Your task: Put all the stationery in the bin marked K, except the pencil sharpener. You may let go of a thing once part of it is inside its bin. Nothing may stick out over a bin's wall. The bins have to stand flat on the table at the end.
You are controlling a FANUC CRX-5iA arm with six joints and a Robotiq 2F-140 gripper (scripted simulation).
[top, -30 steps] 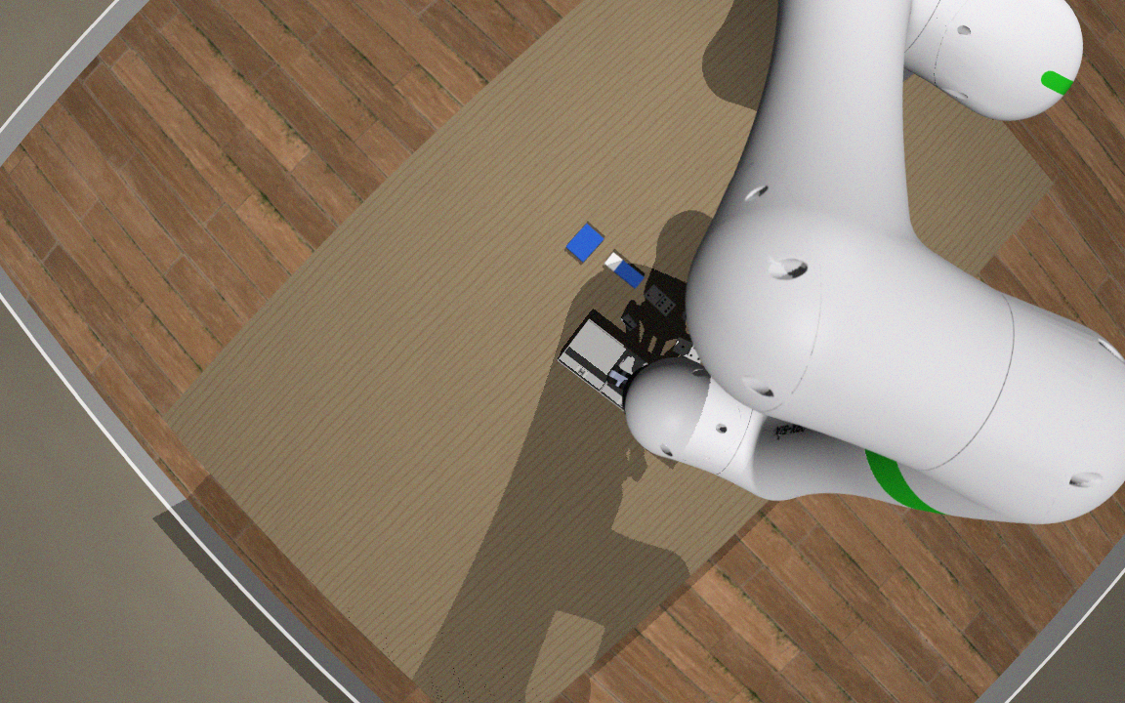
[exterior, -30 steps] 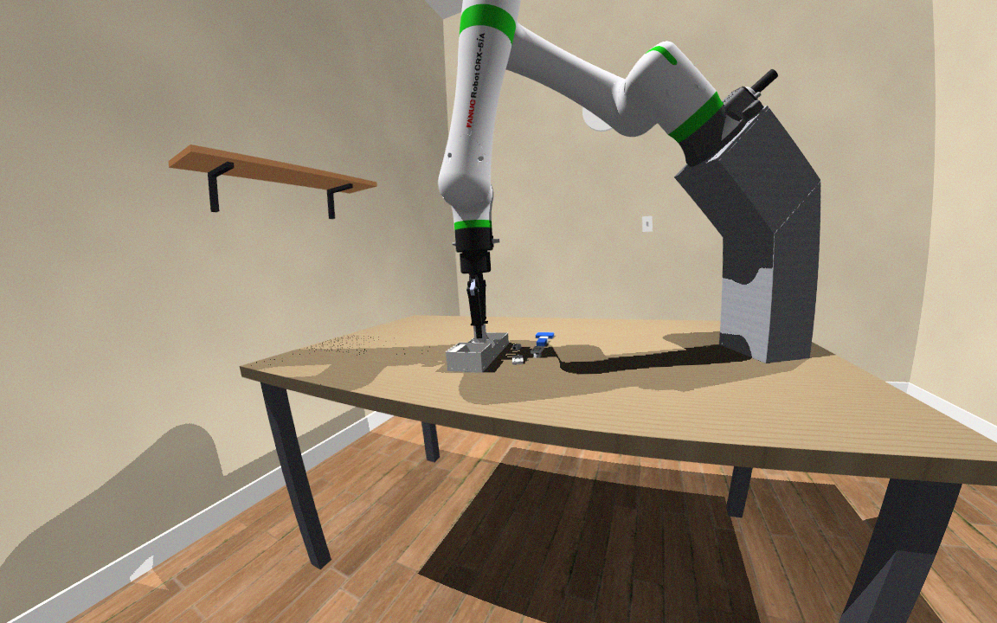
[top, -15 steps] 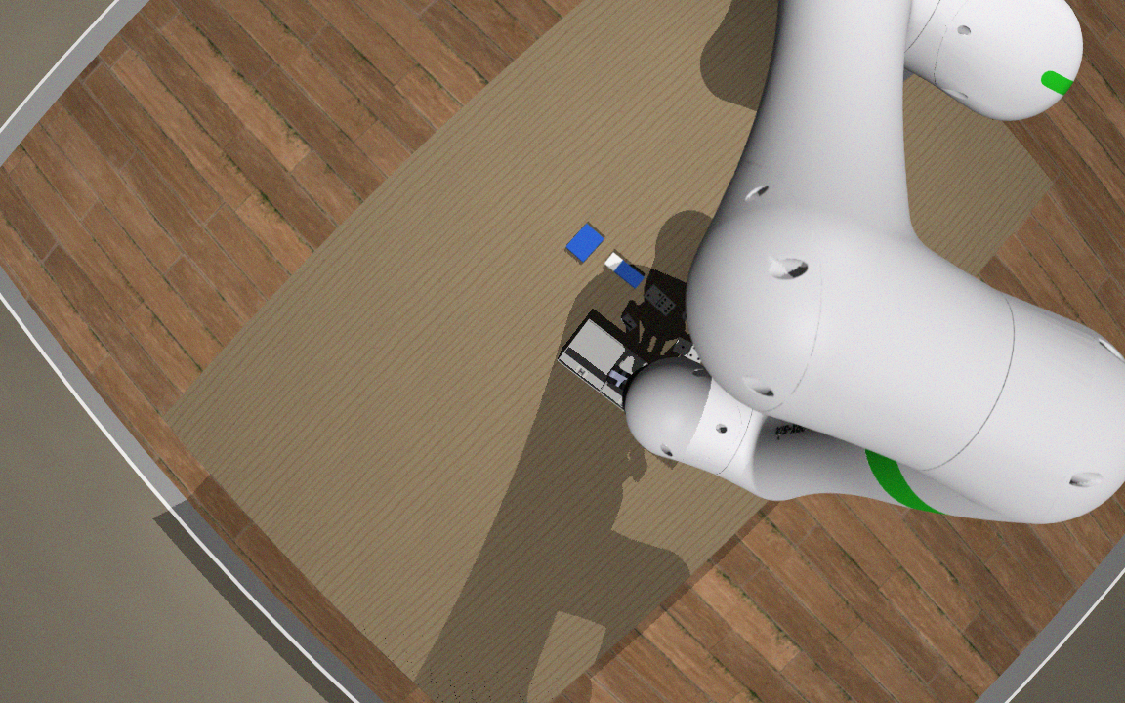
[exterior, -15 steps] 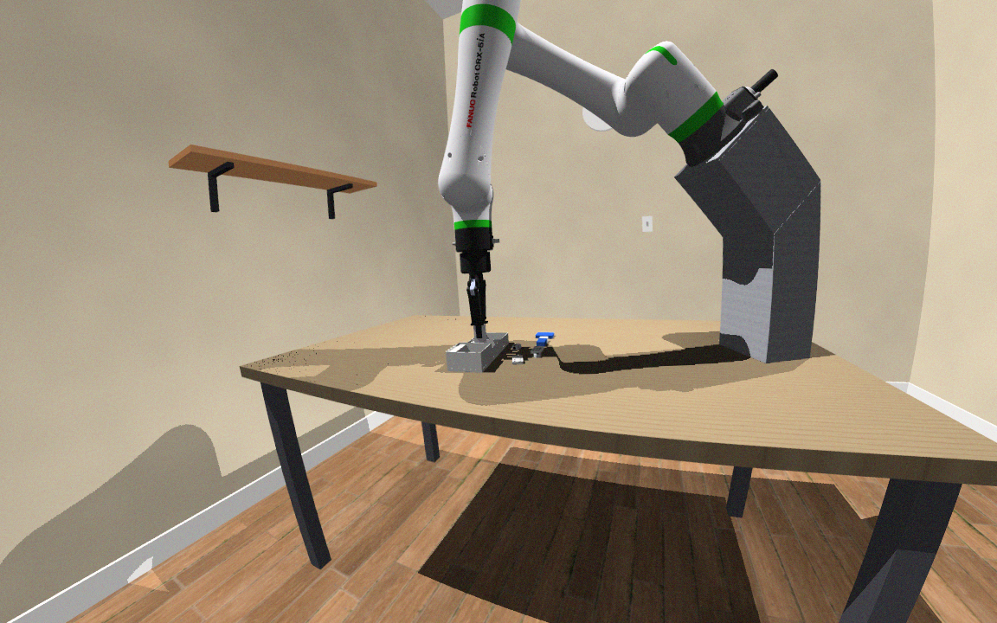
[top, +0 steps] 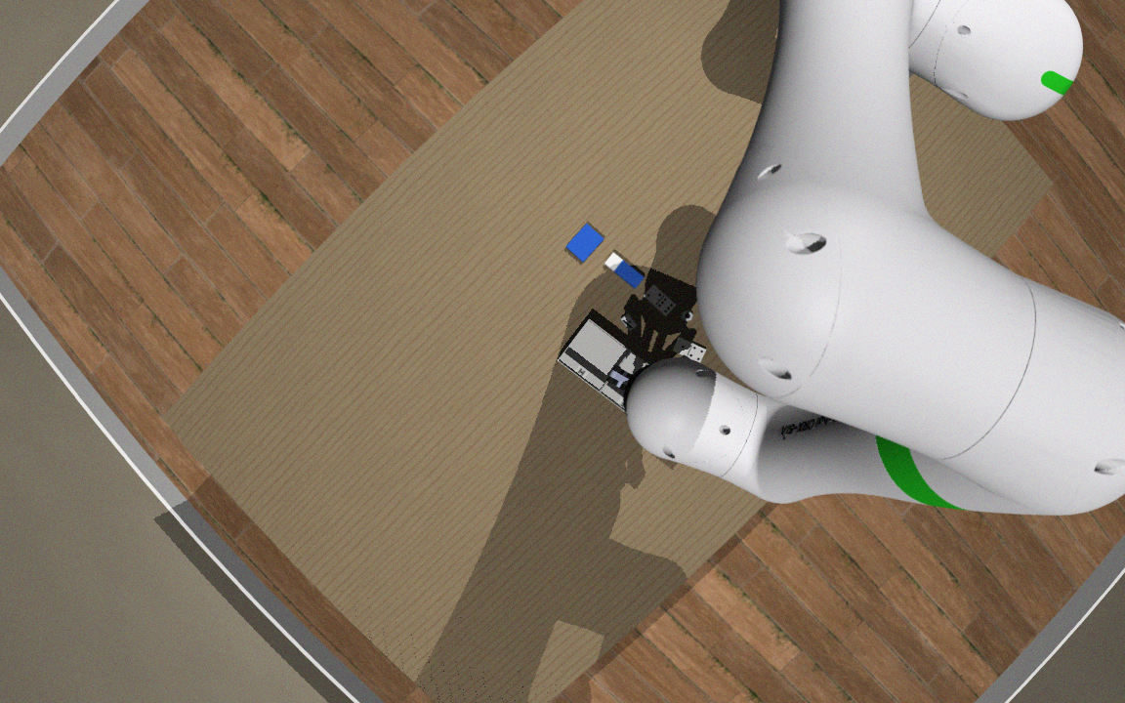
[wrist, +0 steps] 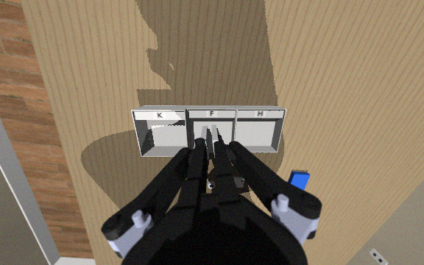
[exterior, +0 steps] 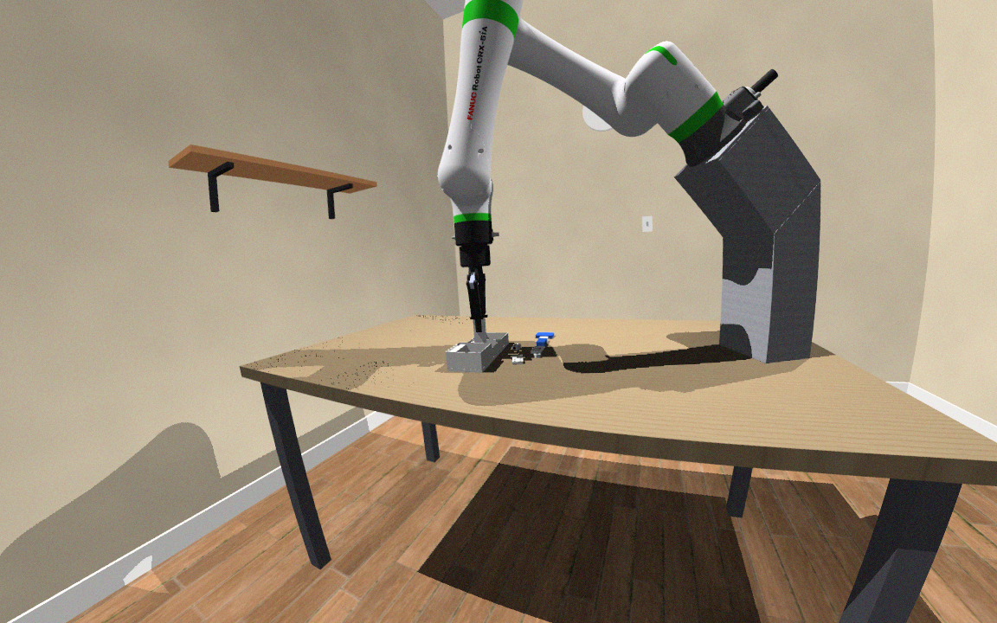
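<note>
My hand is 4 cm above the grey bin. From my hand the other things lie so: silver pencil sharpener: 6 cm behind, 9 cm to the right, 6 cm below; white eraser: 10 cm behind, 17 cm to the right, 6 cm below; small dark ring: 14 cm behind, 4 cm to the right, 6 cm below.
</note>
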